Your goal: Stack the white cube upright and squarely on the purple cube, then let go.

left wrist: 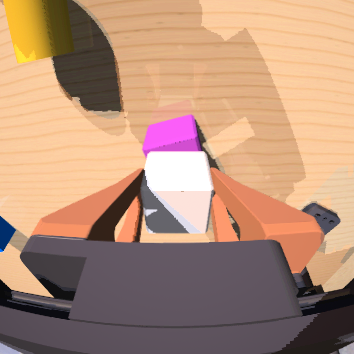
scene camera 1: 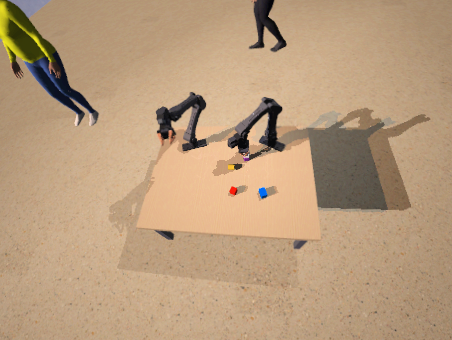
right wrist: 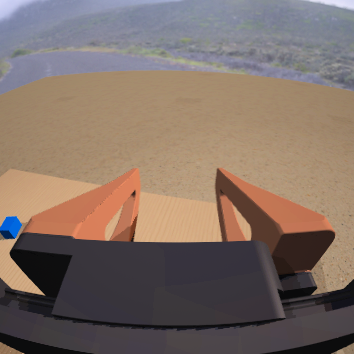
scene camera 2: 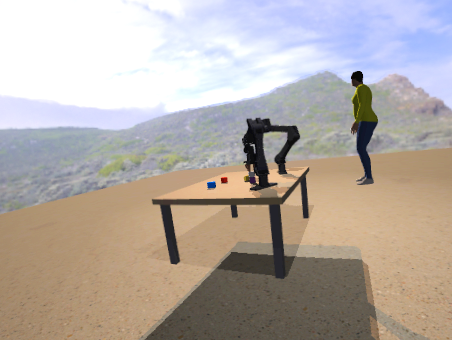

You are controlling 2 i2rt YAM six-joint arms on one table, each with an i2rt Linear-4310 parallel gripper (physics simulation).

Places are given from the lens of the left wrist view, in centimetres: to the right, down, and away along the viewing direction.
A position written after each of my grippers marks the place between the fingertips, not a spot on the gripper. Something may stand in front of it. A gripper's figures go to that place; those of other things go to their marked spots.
my left gripper (left wrist: 176, 176): 0, 0, 13
white cube (left wrist: 176, 189): 0, 1, 11
purple cube (left wrist: 177, 134): 0, -3, 15
yellow cube (left wrist: 36, 36): -8, -8, 10
The marked spots on the white cube and the yellow cube are 12 cm apart.
